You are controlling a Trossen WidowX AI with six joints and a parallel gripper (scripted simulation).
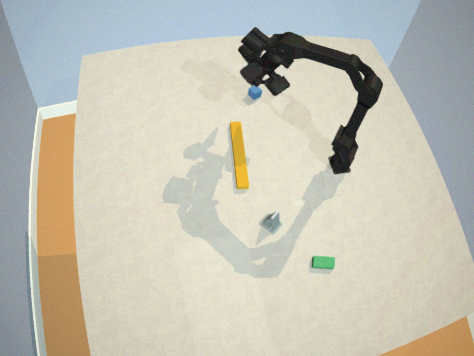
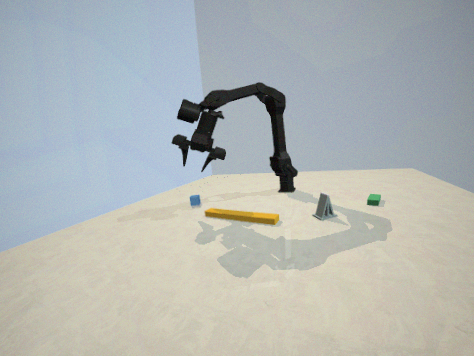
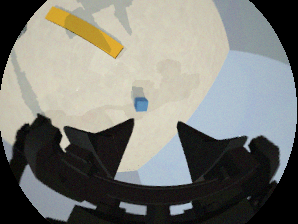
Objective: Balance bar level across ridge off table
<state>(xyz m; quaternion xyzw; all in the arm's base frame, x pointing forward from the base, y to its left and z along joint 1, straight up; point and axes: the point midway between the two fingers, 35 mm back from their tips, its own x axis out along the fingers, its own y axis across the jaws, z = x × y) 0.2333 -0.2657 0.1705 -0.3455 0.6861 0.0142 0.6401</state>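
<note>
The yellow bar lies 8 cm ahead of my gripper tip, 21 cm to the left of it and 13 cm below it. From my gripper tip the other things lie so: blue cube (2 cm behind, 3 cm to the right, 12 cm below); then green block (8 cm behind, 59 cm to the left, 13 cm below).
</note>
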